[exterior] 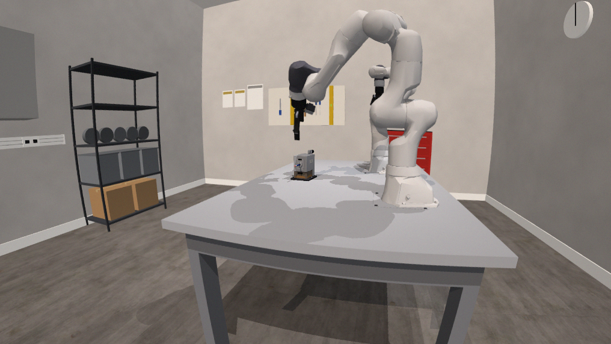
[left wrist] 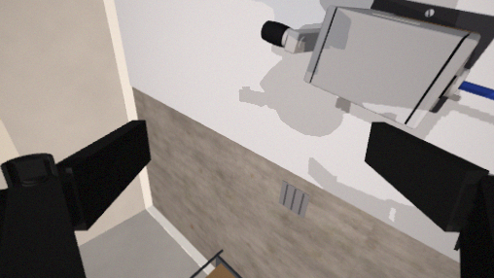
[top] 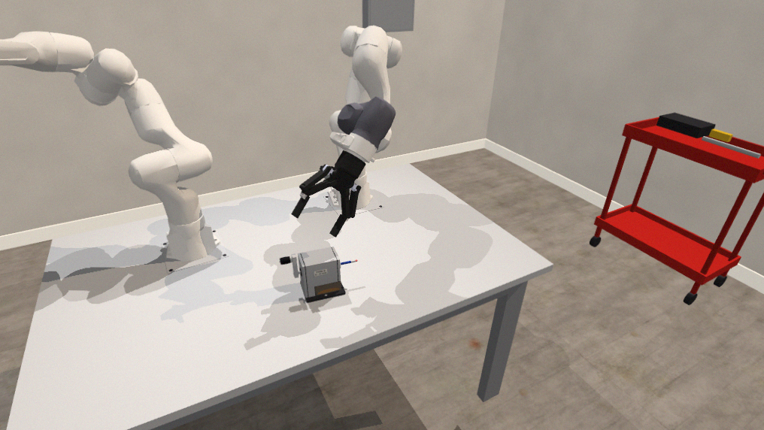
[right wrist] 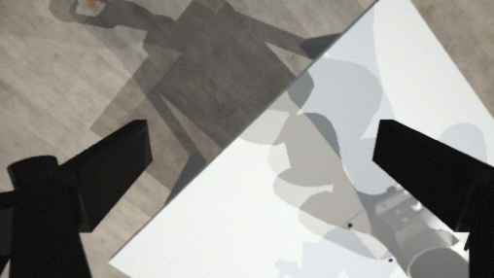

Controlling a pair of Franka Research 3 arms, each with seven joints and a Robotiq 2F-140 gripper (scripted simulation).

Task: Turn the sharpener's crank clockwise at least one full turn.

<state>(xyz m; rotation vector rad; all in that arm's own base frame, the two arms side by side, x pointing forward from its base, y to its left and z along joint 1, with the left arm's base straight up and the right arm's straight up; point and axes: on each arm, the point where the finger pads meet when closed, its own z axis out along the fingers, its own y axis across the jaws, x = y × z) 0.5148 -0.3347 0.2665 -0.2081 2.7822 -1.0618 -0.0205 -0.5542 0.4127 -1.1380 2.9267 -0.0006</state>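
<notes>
Now: left hand 60 mm past the black crank knob, 80 mm to the left of it and 130 mm above it.
</notes>
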